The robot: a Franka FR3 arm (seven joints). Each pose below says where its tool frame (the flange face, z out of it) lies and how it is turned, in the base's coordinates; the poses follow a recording.
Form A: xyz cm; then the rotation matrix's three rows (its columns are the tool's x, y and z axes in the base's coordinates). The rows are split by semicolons.
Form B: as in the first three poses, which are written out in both.
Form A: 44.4 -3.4 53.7; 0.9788 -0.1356 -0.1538; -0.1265 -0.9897 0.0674; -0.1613 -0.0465 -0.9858
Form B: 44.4 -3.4 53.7 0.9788 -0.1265 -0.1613 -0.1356 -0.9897 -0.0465
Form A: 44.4 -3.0 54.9; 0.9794 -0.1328 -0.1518; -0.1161 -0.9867 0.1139; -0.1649 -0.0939 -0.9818
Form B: 44.4 -3.0 54.9 0.9794 -0.1161 -0.1649 -0.1328 -0.9867 -0.0939
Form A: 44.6 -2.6 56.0; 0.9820 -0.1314 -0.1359; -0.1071 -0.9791 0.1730; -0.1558 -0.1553 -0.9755
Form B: 44.6 -2.6 56.0 0.9820 -0.1071 -0.1558 -0.1314 -0.9791 -0.1553
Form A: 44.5 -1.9 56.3; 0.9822 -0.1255 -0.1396; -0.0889 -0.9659 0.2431; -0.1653 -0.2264 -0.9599
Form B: 44.5 -1.9 56.3 0.9822 -0.0889 -0.1653 -0.1255 -0.9659 -0.2264
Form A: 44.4 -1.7 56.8; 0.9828 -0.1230 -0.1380; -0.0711 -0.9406 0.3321; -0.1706 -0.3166 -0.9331
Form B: 44.4 -1.7 56.8 0.9828 -0.0711 -0.1706 -0.1230 -0.9406 -0.3166
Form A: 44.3 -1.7 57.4; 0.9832 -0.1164 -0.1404; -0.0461 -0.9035 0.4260; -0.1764 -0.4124 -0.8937
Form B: 44.3 -1.7 57.4 0.9832 -0.0461 -0.1764 -0.1164 -0.9035 -0.4124
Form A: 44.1 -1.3 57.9; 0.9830 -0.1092 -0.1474; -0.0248 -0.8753 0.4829; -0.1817 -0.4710 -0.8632
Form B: 44.1 -1.3 57.9 0.9830 -0.0248 -0.1817 -0.1092 -0.8753 -0.4710
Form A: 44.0 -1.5 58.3; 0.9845 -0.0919 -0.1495; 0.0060 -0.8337 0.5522; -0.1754 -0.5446 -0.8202
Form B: 44.0 -1.5 58.3 0.9845 0.0060 -0.1754 -0.0919 -0.8337 -0.5446
